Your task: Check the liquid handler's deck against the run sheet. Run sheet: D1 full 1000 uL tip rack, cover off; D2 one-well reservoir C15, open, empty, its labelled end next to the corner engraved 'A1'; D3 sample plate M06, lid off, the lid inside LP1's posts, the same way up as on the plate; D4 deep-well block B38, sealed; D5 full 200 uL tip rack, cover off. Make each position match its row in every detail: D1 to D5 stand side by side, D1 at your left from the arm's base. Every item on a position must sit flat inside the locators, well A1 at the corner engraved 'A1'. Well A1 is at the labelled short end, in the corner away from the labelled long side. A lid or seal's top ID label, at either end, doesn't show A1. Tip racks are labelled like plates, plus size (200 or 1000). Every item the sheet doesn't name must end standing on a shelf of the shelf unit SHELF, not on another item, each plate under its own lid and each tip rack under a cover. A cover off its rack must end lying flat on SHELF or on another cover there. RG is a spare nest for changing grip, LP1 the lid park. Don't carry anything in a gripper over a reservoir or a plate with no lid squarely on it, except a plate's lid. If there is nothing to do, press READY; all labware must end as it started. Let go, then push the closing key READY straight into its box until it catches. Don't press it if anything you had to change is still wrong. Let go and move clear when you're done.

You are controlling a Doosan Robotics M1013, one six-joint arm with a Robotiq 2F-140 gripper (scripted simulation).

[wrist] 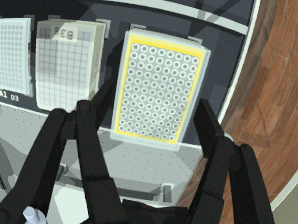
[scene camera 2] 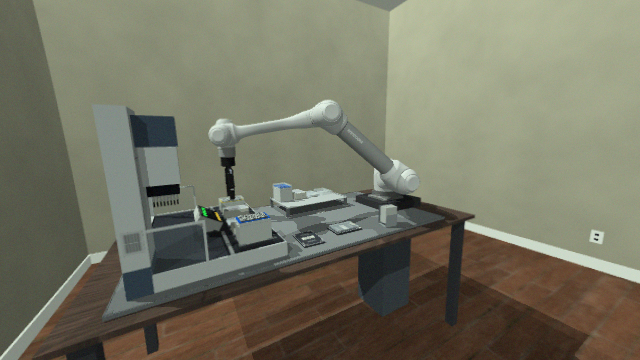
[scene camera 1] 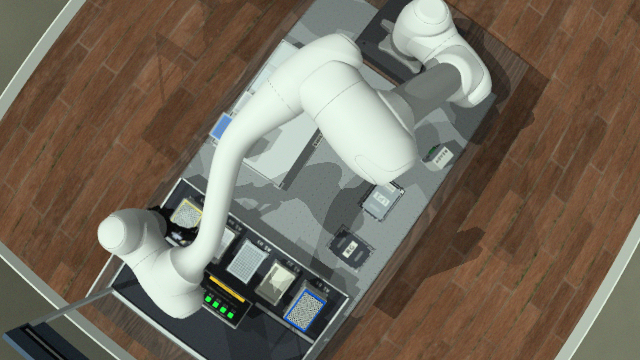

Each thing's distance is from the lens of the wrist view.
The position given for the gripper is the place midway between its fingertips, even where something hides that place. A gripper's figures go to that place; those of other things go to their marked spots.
gripper (wrist: 155,100): 0.20 m
pale deep-well block (wrist: 68,52): 0.25 m
